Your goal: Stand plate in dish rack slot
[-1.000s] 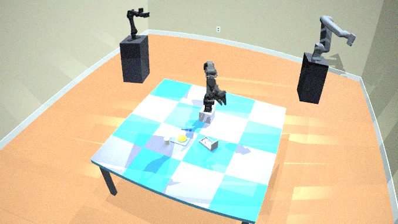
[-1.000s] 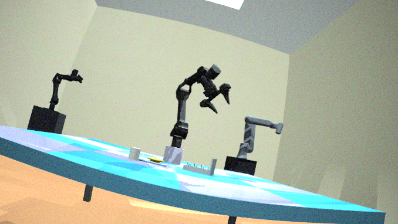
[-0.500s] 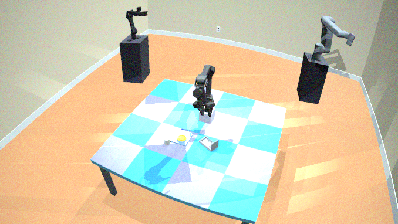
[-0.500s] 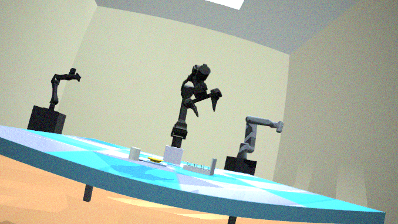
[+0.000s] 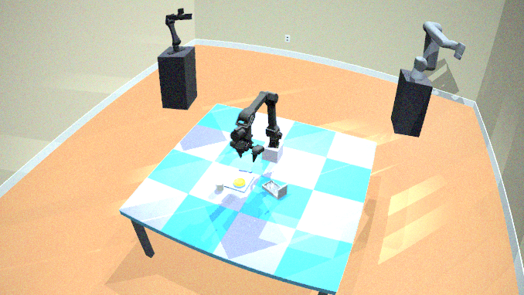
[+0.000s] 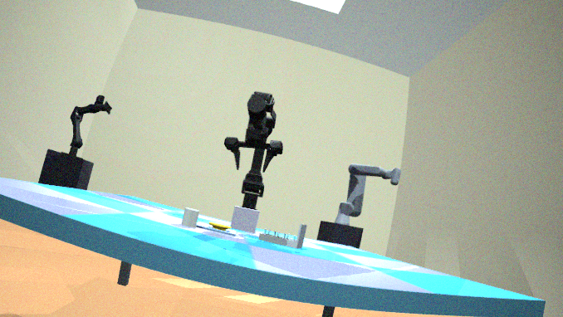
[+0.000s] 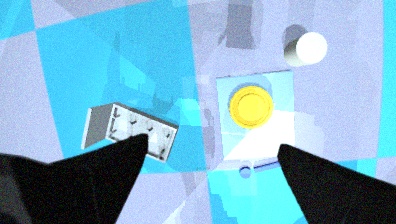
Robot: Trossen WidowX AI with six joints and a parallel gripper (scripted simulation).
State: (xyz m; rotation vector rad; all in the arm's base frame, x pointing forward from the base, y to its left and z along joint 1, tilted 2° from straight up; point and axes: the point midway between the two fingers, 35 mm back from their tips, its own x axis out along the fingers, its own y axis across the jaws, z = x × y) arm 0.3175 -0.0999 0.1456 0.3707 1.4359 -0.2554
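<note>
The yellow plate lies 190 mm below my gripper tip, 50 mm to the right of it and 20 mm behind it. From my gripper tip the other things lie so: grey dish rack: 190 mm below, 150 mm to the left, 10 mm behind; white cup: 180 mm below, 150 mm to the right, 40 mm ahead; light blue mat: 210 mm below, 60 mm to the right, 50 mm behind.
</note>
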